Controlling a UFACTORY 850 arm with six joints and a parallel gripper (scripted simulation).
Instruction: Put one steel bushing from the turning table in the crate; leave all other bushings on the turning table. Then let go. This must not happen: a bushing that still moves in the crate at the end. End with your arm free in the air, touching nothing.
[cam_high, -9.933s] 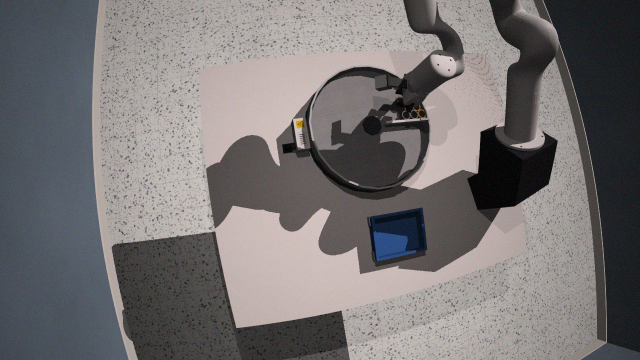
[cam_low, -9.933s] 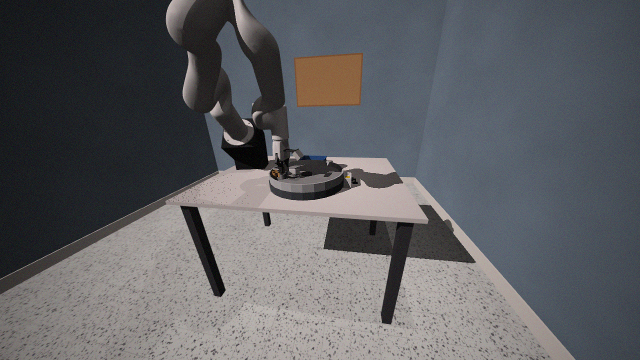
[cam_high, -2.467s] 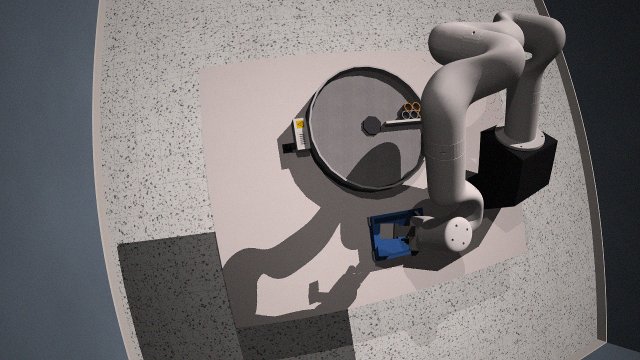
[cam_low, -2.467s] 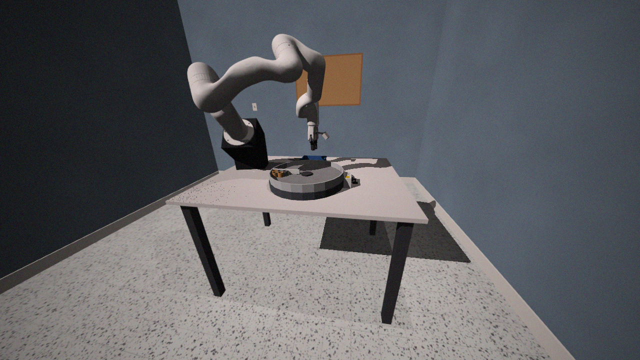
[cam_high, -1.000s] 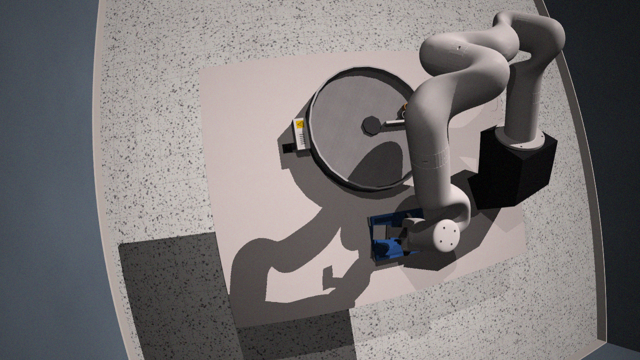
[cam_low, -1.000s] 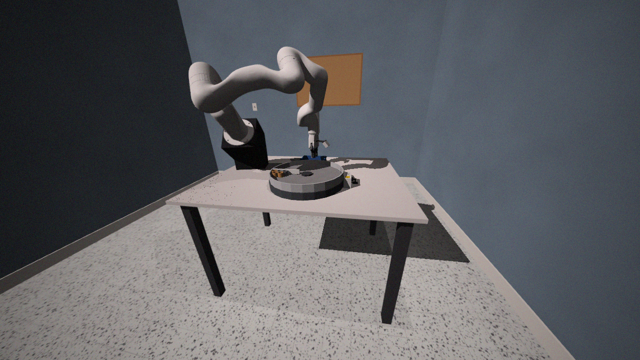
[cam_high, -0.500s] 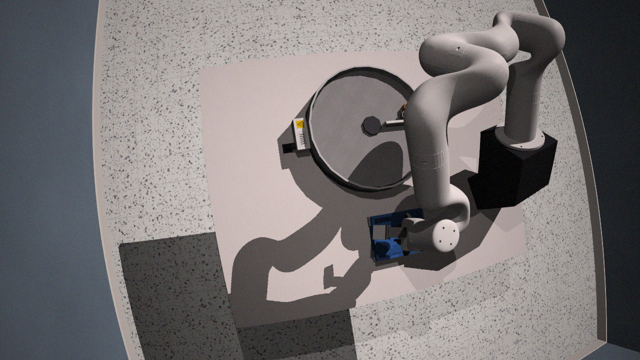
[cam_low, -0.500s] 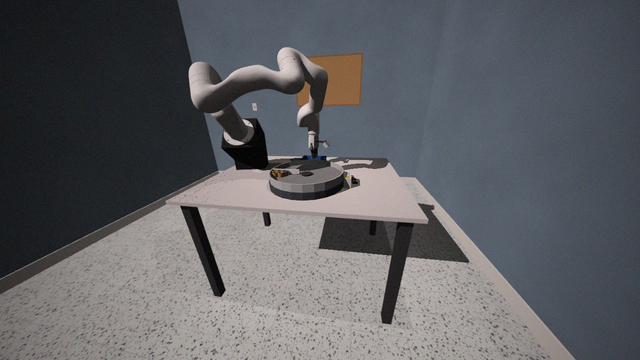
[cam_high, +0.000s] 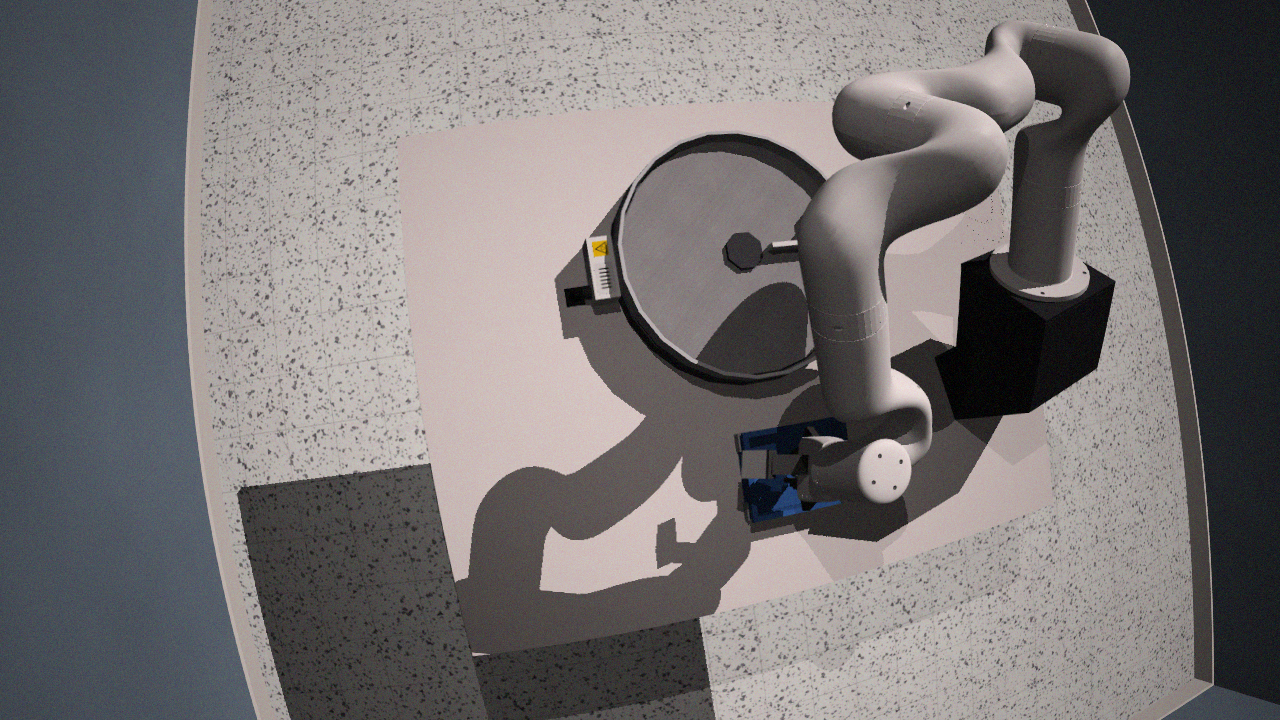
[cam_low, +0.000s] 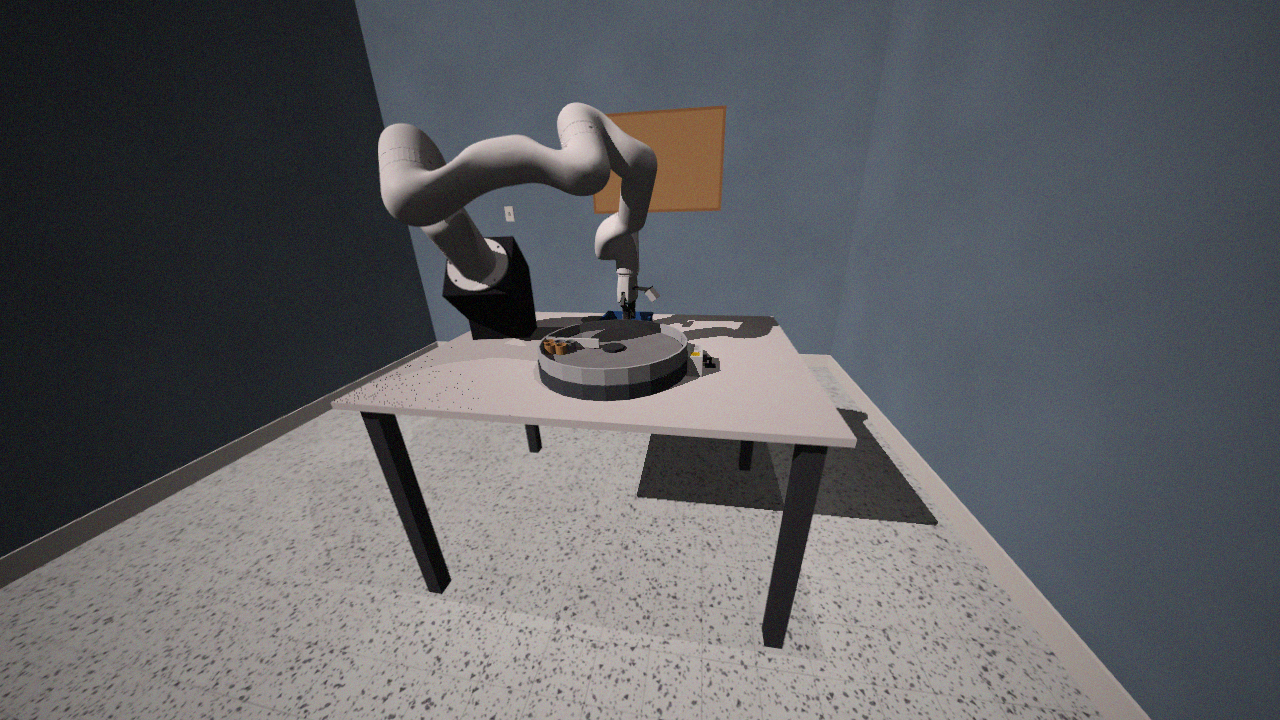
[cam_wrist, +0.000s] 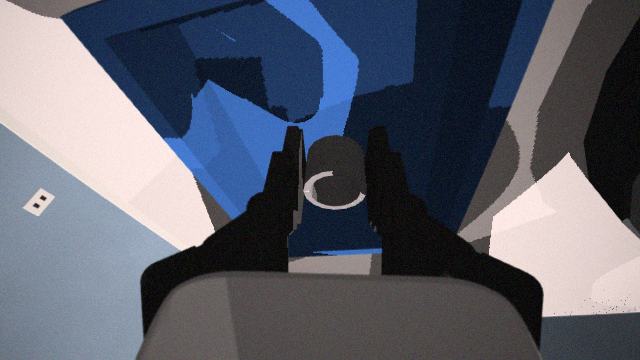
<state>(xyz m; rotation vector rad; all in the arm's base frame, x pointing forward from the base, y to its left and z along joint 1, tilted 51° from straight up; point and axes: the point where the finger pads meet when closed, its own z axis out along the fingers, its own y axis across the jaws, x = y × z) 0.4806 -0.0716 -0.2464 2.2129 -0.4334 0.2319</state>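
Right now the blue crate is 3 cm below my hand and 1 cm behind it. Round my hand: grey turning table: 36 cm to the right, 5 cm behind.
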